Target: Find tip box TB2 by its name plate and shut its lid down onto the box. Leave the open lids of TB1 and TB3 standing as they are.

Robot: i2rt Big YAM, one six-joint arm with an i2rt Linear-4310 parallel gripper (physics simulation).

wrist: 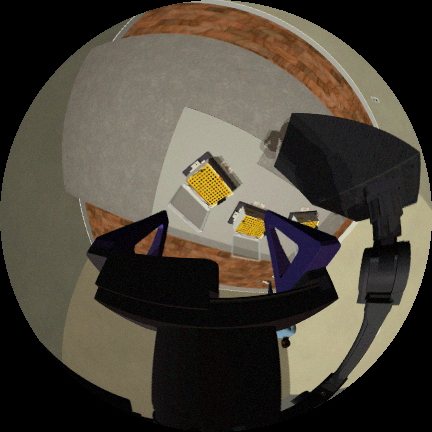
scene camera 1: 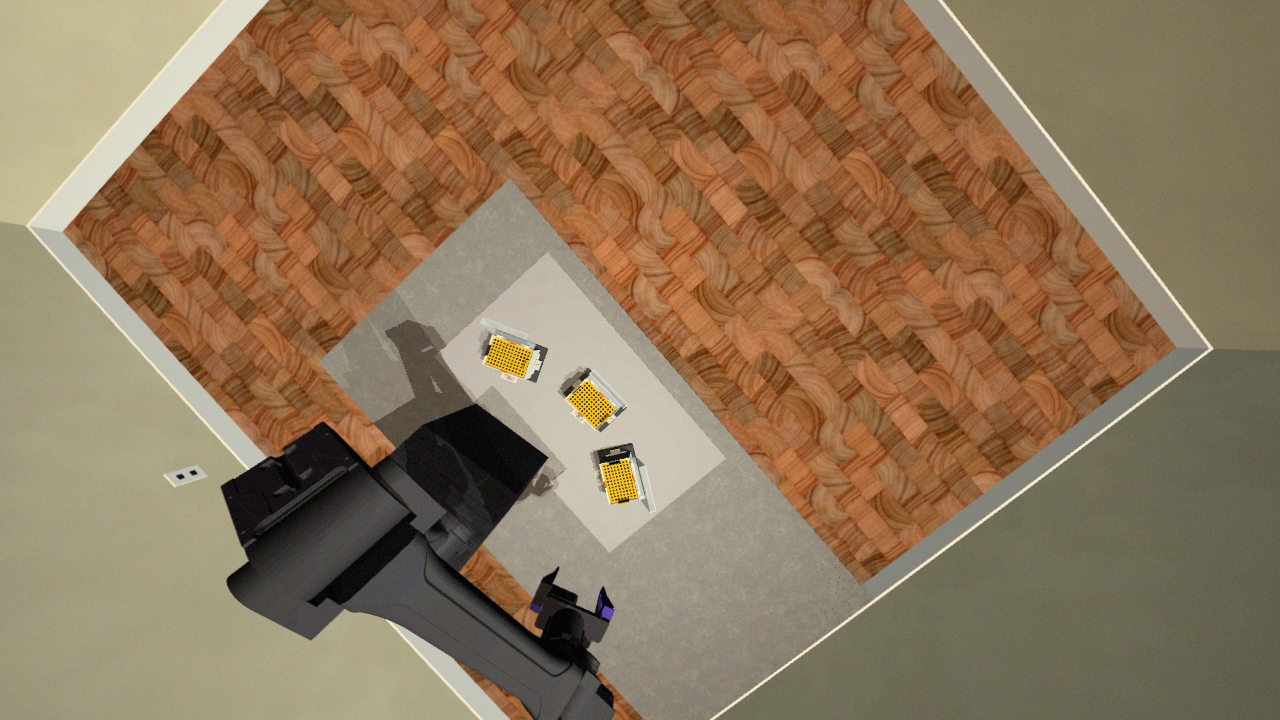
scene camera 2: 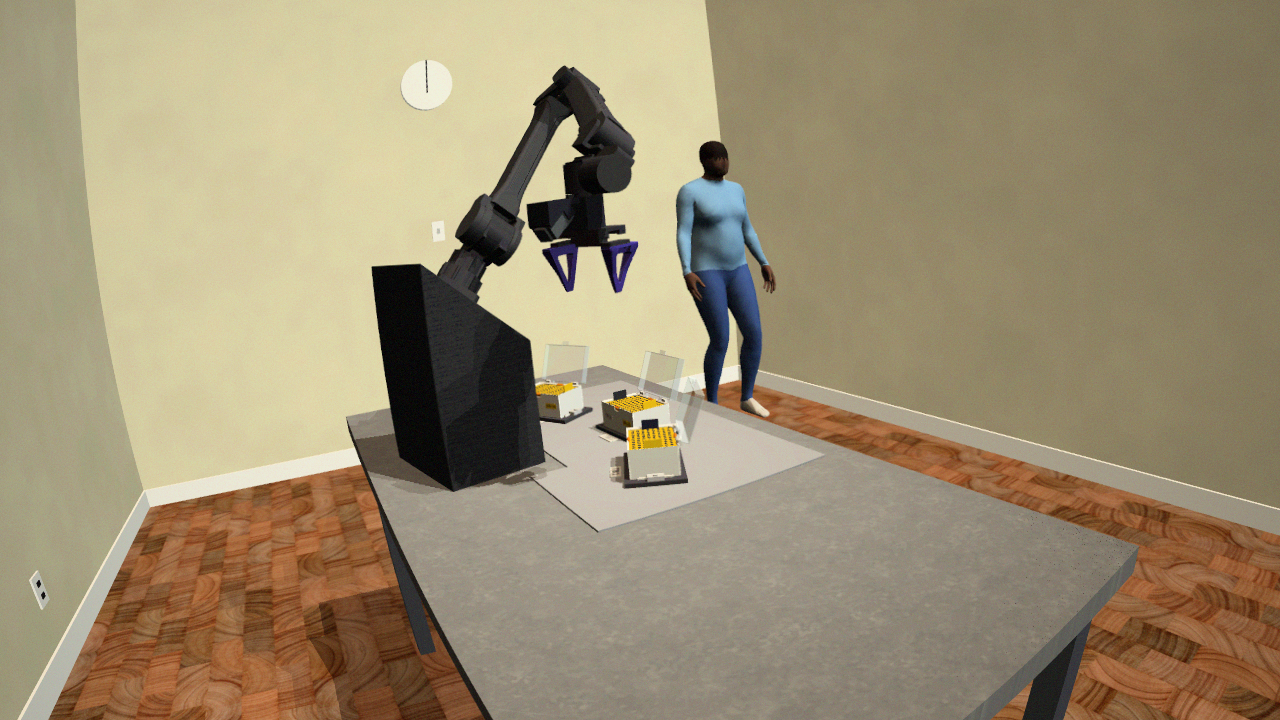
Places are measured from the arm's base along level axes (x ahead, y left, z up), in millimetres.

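Pixels of known places: gripper, fingertip midpoint: point(wrist: 215, 215) point(scene camera 1: 579, 579) point(scene camera 2: 593, 291); arm's base, link origin: point(wrist: 381, 193) point(scene camera 2: 449, 296).
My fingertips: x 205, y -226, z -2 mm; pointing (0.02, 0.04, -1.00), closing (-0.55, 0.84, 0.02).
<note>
For each thing: its middle in the pictures, then the offset to it from my fingertips. "spot": a spot on its surface instead. Level surfaces: height alone.
- pale mat, surface height: 323 mm down
- middle box, body centre: point(scene camera 2: 634, 400) point(scene camera 1: 591, 404) point(wrist: 253, 228) 141 mm ahead, 264 mm left, 259 mm down
- far box, surface spot: point(scene camera 2: 559, 400) spot: 23 mm ahead, 418 mm left, 275 mm down
- middle lid, surface spot: point(scene camera 2: 661, 371) point(wrist: 247, 250) spot: 213 mm ahead, 287 mm left, 215 mm down
- far lid, surface spot: point(scene camera 2: 565, 363) spot: 74 mm ahead, 539 mm left, 222 mm down
- grey table, surface height: 326 mm down
Three white tip boxes with yellow racks stand on a pale mat point(scene camera 1: 675, 447) point(scene camera 2: 590, 501) point(wrist: 192, 130): a near box point(scene camera 1: 619, 481) point(scene camera 2: 653, 454) point(wrist: 209, 186), a middle box point(scene camera 1: 591, 400) point(scene camera 2: 633, 413) point(wrist: 251, 226) and a far box point(scene camera 1: 511, 357) point(scene camera 2: 559, 400) point(wrist: 310, 220). The clear near lid point(scene camera 2: 690, 411) point(wrist: 190, 207), middle lid point(scene camera 2: 661, 371) point(wrist: 246, 248) and far lid point(scene camera 2: 565, 363) stand open. The name plates are too small to read, so I cannot tell which box is TB2. My gripper point(scene camera 1: 580, 579) point(scene camera 2: 594, 291) point(wrist: 215, 215) is open and empty, high above the table.
A black pedestal point(scene camera 1: 474, 474) point(scene camera 2: 465, 385) point(wrist: 345, 165) bears the arm and stands beside the mat on the grey table point(scene camera 1: 742, 573) point(scene camera 2: 716, 582) point(wrist: 115, 115). A person point(scene camera 2: 720, 232) in a blue top stands beyond the table. The near box's lid leans outward from its box.
</note>
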